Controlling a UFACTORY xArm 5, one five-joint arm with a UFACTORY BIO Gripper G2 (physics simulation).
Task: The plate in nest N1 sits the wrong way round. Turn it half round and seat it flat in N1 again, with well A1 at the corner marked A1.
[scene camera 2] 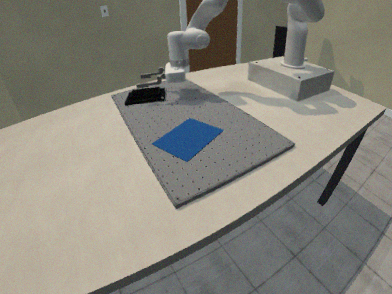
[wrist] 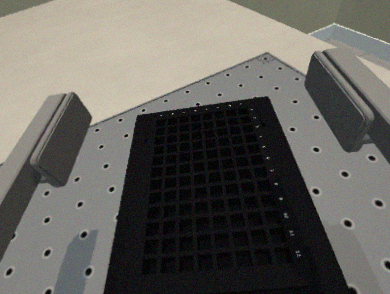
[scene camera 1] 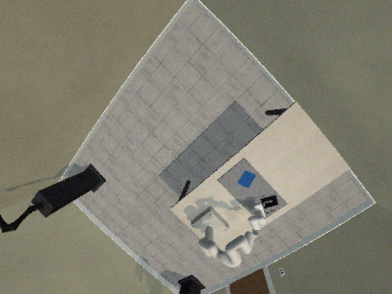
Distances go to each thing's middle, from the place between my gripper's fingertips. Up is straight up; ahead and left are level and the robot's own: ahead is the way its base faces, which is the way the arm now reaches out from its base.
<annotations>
The black well plate (wrist: 212, 206) is 6 cm below my hand and 2 cm behind it. Also, from my hand: flat blue square (scene camera 2: 186, 140) (36 cm to the left, 8 cm below, 5 cm behind).
</annotations>
